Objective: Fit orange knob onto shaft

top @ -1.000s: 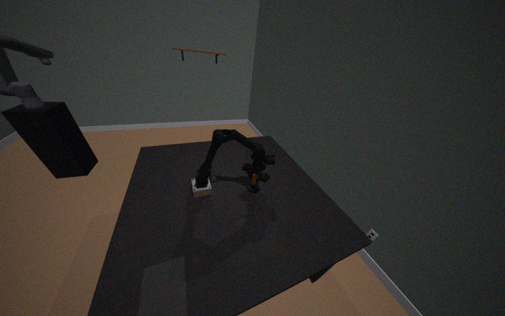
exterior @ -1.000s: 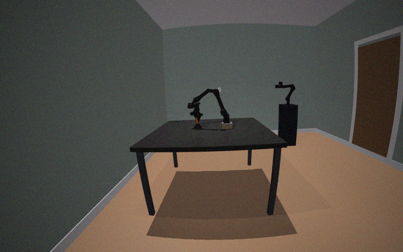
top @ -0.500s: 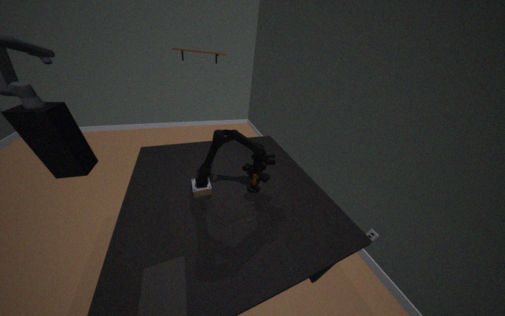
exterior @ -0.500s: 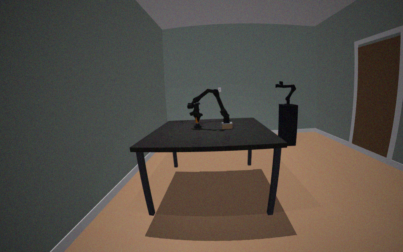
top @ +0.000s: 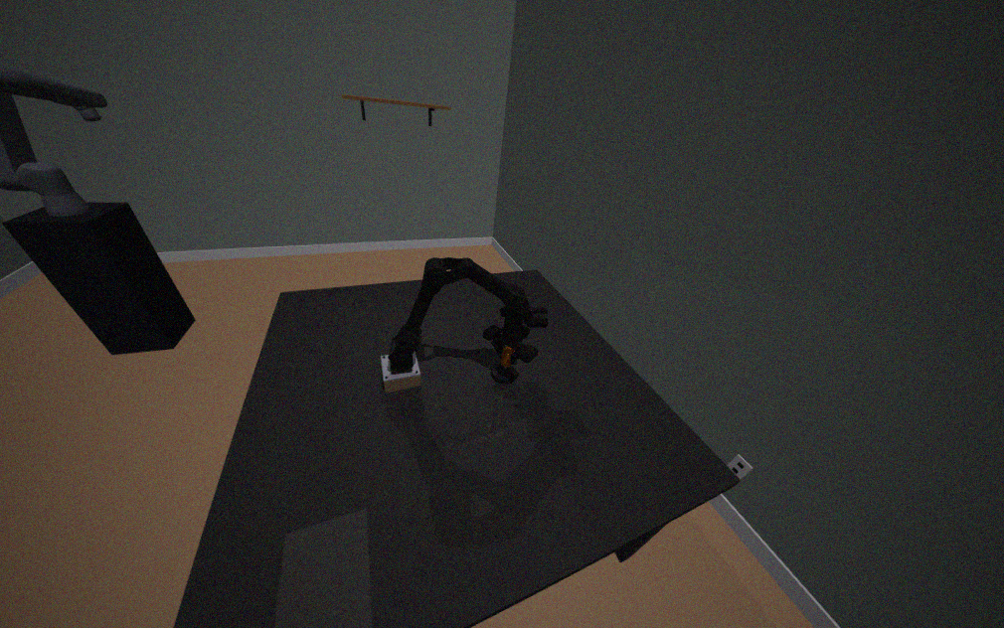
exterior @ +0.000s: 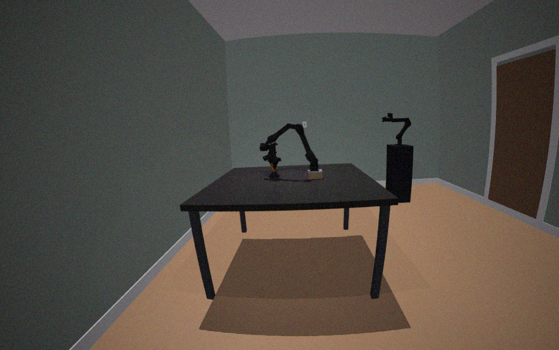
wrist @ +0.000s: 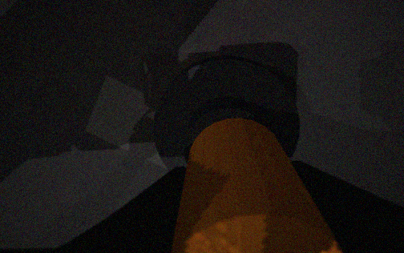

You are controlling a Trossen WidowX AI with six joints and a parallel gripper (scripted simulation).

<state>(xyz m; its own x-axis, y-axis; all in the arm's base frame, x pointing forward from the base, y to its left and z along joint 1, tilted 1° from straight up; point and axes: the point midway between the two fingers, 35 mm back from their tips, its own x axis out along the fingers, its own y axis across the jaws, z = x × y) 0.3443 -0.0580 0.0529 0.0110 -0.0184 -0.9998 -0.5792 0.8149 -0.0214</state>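
My gripper tip is 4 cm above the dark round pedestal. Round my gripper tip: orange knob (3 cm above).
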